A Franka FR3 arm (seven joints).
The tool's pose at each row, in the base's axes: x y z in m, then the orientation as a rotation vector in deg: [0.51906 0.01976 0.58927 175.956 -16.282 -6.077]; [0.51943 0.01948 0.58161 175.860 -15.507 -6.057]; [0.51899 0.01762 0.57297 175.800 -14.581 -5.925]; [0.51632 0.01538 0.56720 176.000 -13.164 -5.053]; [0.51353 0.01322 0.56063 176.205 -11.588 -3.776]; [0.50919 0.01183 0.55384 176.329 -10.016 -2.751]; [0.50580 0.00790 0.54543 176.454 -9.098 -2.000]
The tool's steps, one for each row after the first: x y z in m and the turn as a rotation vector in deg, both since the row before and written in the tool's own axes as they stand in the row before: [0.00090 -0.00026 0.00762 -0.180 0.040 -0.488]; [0.00044 0.00135 0.00873 -0.154 0.114 -0.587]; [-0.00190 0.00226 0.00606 0.079 0.591 -0.911]; [-0.00208 0.00212 0.00684 0.097 0.855 -1.005]; [-0.00385 0.00152 0.00705 0.033 0.694 -1.002]; [-0.00269 0.00377 0.00873 0.084 0.501 -0.585]
